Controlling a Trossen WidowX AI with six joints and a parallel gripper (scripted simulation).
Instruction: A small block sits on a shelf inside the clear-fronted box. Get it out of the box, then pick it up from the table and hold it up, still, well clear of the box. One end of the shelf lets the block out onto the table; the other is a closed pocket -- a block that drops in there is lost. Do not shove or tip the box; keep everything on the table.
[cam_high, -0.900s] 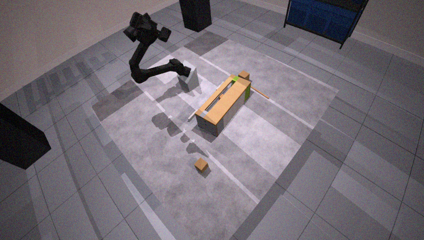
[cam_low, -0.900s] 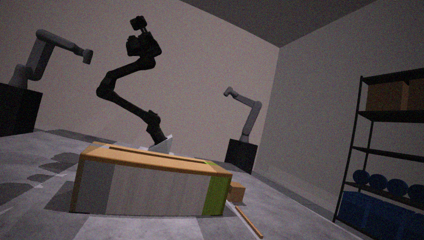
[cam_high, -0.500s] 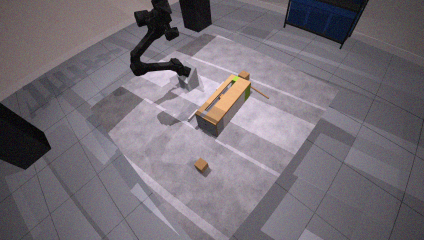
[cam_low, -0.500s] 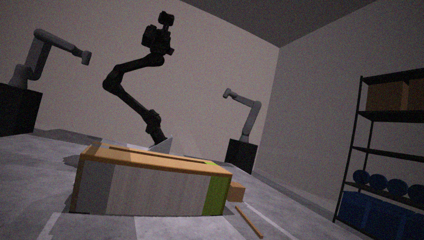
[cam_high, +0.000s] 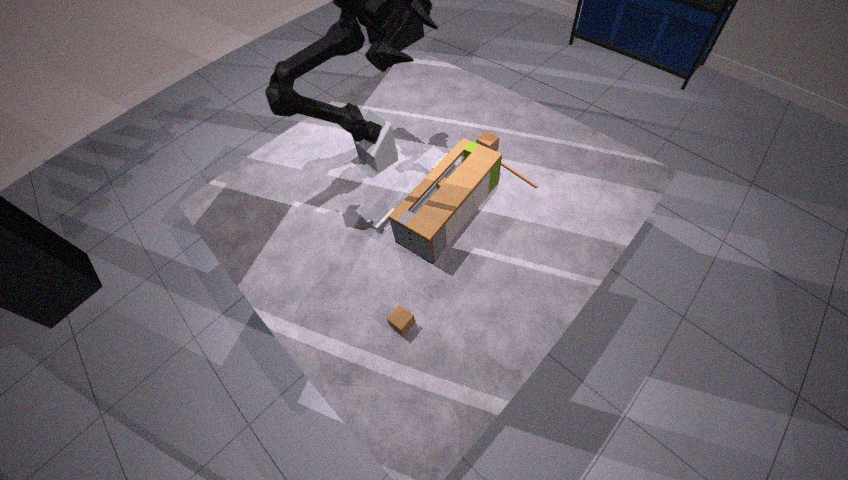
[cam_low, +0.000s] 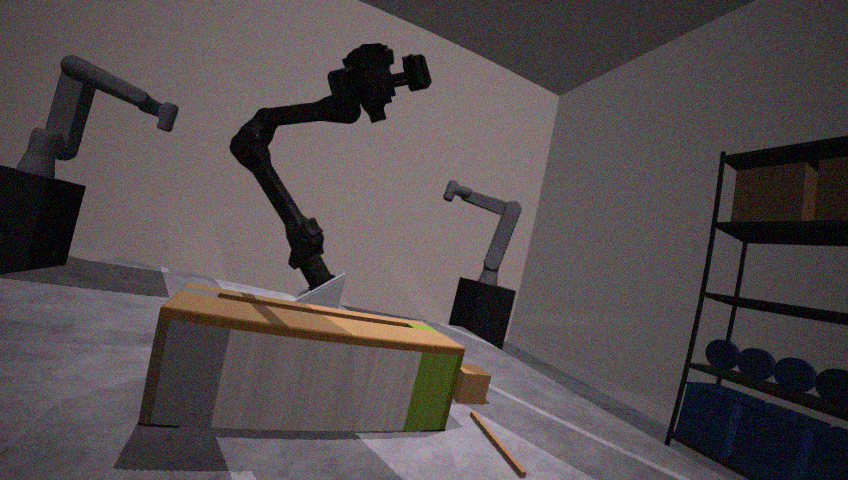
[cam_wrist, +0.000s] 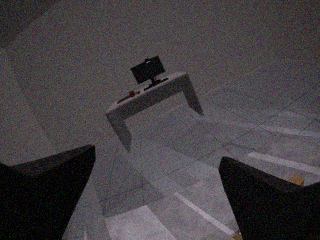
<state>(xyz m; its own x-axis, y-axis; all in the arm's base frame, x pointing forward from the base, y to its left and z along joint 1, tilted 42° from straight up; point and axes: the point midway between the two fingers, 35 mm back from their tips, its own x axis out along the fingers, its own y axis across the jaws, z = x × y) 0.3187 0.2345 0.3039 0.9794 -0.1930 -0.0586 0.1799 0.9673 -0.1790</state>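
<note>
My gripper tip is now 45 cm above the block, 2 cm to the right of it and 2 cm short of it. Round my gripper tip: thin wooden stick 54 cm below, 27 cm to the left, 13 cm ahead; long box 48 cm below, 1 cm ahead.
</note>
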